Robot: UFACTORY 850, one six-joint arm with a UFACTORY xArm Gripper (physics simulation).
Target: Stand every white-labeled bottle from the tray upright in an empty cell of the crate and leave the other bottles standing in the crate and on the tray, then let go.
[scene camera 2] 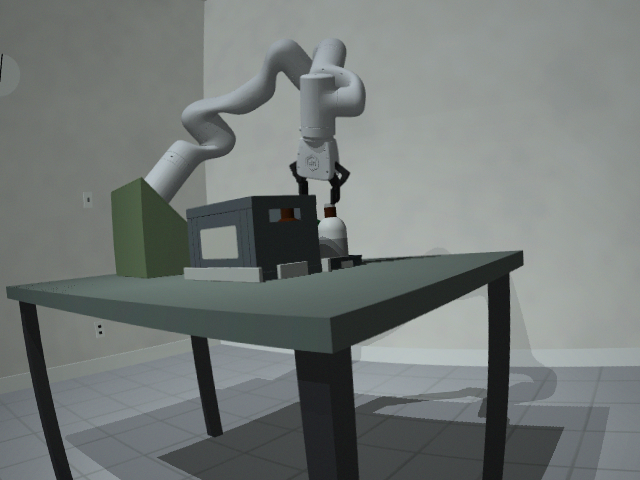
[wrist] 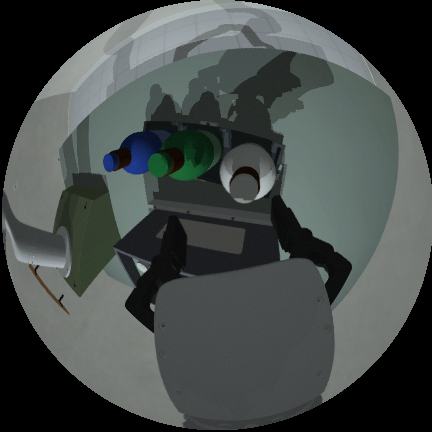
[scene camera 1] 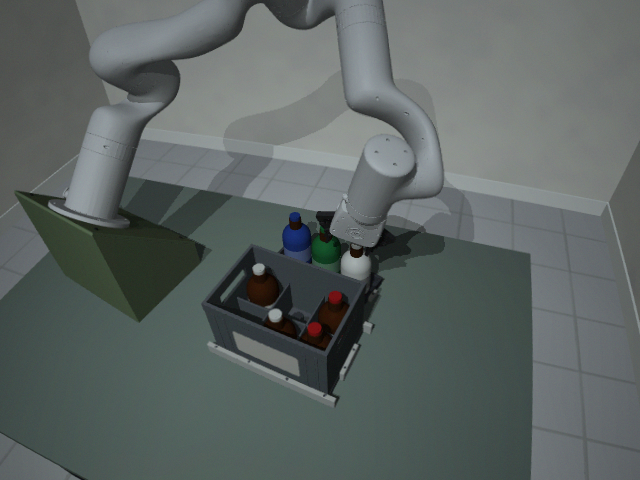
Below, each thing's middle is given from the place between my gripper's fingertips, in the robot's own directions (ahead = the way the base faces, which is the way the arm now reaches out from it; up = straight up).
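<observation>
White bottle (scene camera 1: 354, 263): 2 cm ahead of my hand, 2 cm to the left of it, 9 cm below it. Counted from the same hand, the green bottle (scene camera 1: 325, 255) is 6 cm to the left, 6 cm behind and 9 cm below; the blue bottle (scene camera 1: 296, 236) is 8 cm to the left, 15 cm behind and 9 cm below. Going by their middles, the blue bottle is the farthest from my hand of the things named here.
</observation>
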